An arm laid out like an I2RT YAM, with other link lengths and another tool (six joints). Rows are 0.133 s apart.
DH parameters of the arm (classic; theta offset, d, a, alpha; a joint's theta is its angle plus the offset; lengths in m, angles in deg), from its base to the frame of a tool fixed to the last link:
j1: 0 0.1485 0.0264 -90
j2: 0 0 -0.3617 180
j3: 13.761 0 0.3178 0
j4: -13.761 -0.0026 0.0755 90
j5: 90 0.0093 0 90
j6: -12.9 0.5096 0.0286 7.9
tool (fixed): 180 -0.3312 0 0
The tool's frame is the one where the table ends.
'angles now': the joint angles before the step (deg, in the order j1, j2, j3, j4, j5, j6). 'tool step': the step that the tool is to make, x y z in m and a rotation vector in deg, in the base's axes. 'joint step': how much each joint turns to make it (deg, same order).
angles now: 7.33, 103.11, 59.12, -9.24, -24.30, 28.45
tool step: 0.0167, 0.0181, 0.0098, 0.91, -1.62, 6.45
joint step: 0.91, 2.50, 4.83, -2.59, -3.86, -4.51
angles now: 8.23, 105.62, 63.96, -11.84, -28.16, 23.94
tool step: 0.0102, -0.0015, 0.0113, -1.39, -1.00, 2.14
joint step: -0.10, 0.65, 3.44, -3.44, -0.10, -3.07
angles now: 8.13, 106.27, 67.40, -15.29, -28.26, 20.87
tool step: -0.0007, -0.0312, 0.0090, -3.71, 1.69, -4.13
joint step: -2.09, -1.04, 1.80, -5.12, 4.02, -0.33
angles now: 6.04, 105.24, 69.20, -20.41, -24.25, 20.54
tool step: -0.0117, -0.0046, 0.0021, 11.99, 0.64, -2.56
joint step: -4.68, -1.86, -5.45, 6.70, -11.04, 5.97
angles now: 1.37, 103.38, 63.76, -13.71, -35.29, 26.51
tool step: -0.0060, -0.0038, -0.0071, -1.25, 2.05, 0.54
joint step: -0.10, 0.69, 0.58, -2.83, 0.61, -1.49
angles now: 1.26, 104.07, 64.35, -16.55, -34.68, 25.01
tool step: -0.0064, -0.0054, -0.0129, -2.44, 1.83, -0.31
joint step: 0.24, 0.66, -0.44, -1.33, 2.32, -0.99
